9 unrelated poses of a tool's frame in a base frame.
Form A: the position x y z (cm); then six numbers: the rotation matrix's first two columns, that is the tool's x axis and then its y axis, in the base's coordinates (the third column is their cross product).
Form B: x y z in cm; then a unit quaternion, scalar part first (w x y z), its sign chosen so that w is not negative. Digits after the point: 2 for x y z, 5 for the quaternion.
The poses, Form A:
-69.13 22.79 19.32 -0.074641 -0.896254 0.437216 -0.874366 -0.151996 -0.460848
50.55 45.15 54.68 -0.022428 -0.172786 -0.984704 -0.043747 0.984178 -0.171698
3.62 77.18 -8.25 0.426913 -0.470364 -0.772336 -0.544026 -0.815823 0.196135
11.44 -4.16 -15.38 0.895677 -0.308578 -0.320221 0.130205 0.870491 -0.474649
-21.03 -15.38 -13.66 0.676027 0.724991 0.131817 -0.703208 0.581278 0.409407
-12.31 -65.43 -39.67 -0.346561 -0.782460 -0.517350 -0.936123 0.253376 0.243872
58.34 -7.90 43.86 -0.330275 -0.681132 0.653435 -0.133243 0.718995 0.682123
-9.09 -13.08 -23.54 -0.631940 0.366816 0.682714 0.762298 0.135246 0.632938
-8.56 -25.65 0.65 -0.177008 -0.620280 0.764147 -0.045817 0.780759 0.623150
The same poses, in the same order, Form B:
-69.13 22.79 19.32 0.01624 -0.68001 0.65095 -0.33702
50.55 45.15 54.68 0.69500 -0.07587 0.71348 -0.04642
3.62 77.18 -8.25 0.04158 -0.84364 0.30060 0.44293
11.44 -4.16 -15.38 0.94684 -0.22657 0.19682 -0.11585
-21.03 -15.38 -13.66 0.88883 0.21907 0.02486 0.40171
-12.31 -65.43 -39.67 0.14708 -0.55235 0.77785 0.26120
58.34 -7.90 43.86 0.51490 0.26408 -0.77096 -0.26602
-9.09 -13.08 -23.54 0.18589 -0.38662 -0.73012 -0.53188
-8.56 -25.65 0.65 0.59940 0.22850 -0.72876 -0.23960

